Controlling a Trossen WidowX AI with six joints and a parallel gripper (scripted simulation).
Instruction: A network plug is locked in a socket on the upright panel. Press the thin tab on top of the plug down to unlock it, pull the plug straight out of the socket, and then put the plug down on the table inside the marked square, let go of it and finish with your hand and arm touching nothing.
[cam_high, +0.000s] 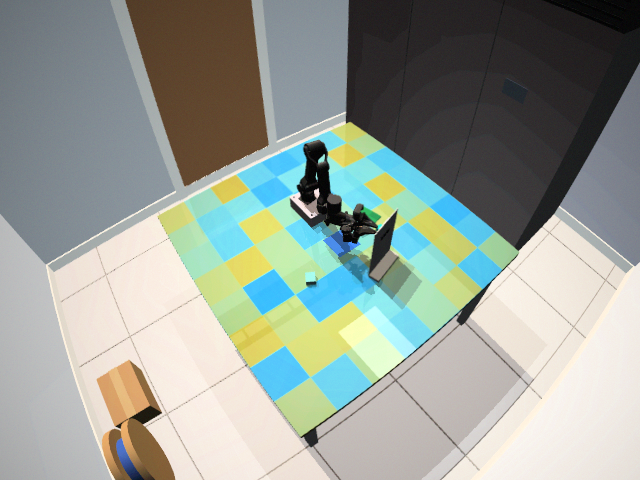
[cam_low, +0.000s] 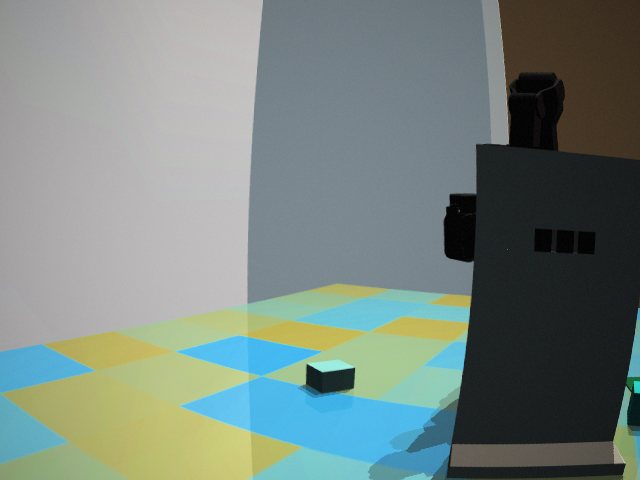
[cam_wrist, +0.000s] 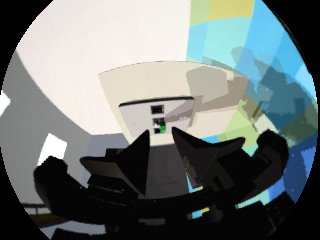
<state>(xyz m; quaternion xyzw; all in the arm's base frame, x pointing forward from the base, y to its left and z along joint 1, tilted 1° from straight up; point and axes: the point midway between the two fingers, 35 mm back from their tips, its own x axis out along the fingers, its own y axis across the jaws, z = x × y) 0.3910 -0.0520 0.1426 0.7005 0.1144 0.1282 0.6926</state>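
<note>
Now: the dark blue square 200 mm below my gripper tip, 160 mm behind it and 20 mm to the right of it. The rest, counted from my gripper tip: orange block 190 mm below, 140 mm behind, 90 mm to the left; then upright panel 80 mm below, 40 mm ahead; then small teal piece 180 mm below, 140 mm to the left, 60 mm behind.
</note>
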